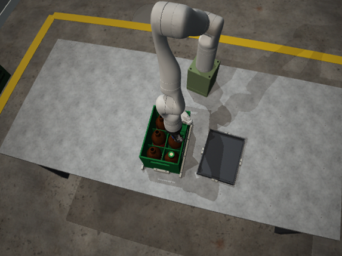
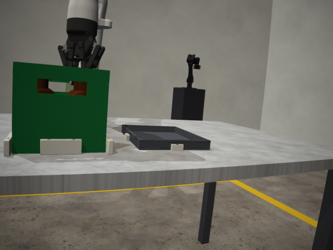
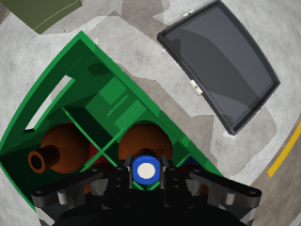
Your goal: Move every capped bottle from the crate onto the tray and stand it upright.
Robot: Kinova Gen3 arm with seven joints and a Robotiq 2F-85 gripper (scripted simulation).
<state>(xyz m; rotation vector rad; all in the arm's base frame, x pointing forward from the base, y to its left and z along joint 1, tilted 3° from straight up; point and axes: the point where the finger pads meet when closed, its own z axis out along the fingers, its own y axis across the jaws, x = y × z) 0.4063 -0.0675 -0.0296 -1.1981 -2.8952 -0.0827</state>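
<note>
Right now the crate is 40 mm to the right of my hand and 80 mm below it. Round my hand: tray (240 mm to the left, 150 mm below).
</note>
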